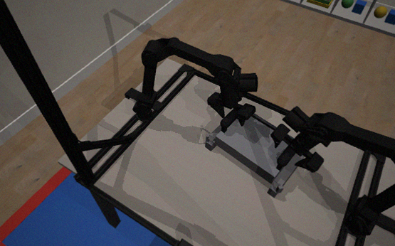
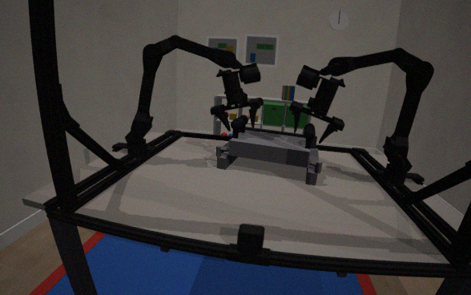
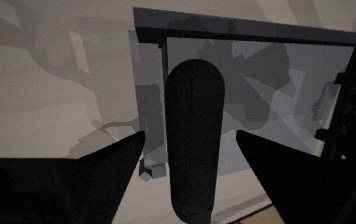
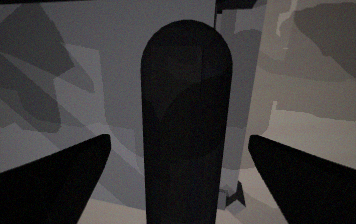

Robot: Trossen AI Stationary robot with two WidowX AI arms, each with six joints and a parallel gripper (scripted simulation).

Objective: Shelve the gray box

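The gray box is 20 mm behind my left hand, 130 mm to the right of it and 60 mm below it. From my left hand the other things lie so: dark back bar 80 mm ahead, 140 mm to the right, 80 mm below.
The gray box is 130 mm to the left of my right hand, 60 mm below it and 20 mm ahead of it. Also, from my right hand: dark back bar: 120 mm ahead, 110 mm to the left, 80 mm below.
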